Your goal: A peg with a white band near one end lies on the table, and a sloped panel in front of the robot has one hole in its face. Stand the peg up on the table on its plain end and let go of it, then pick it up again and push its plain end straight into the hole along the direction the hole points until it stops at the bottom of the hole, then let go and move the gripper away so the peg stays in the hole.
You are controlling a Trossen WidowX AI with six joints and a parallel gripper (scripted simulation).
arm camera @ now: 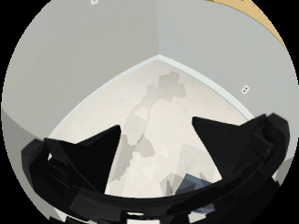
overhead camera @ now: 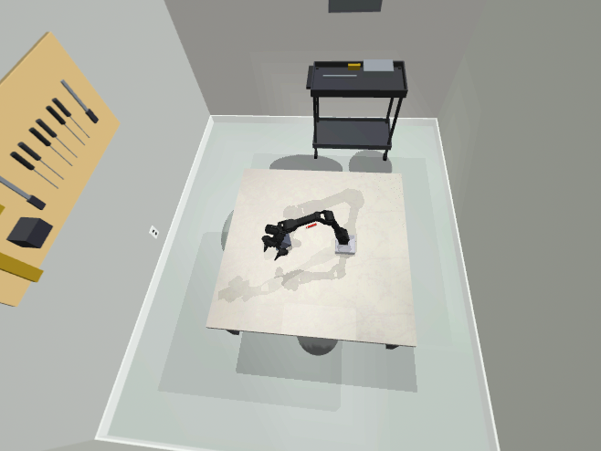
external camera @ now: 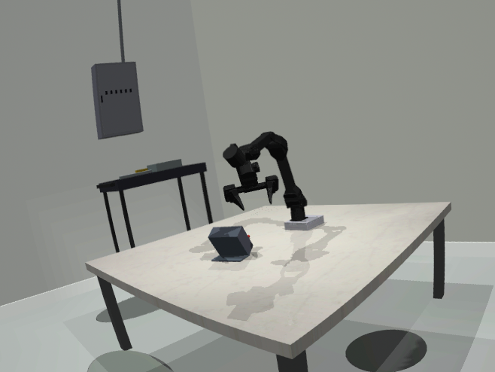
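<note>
My gripper tip is now 210 mm past the red peg, 340 mm to the left of it and 200 mm above it. Round my gripper tip: sloped panel: 30 mm behind, 210 mm to the right, 150 mm below.
</note>
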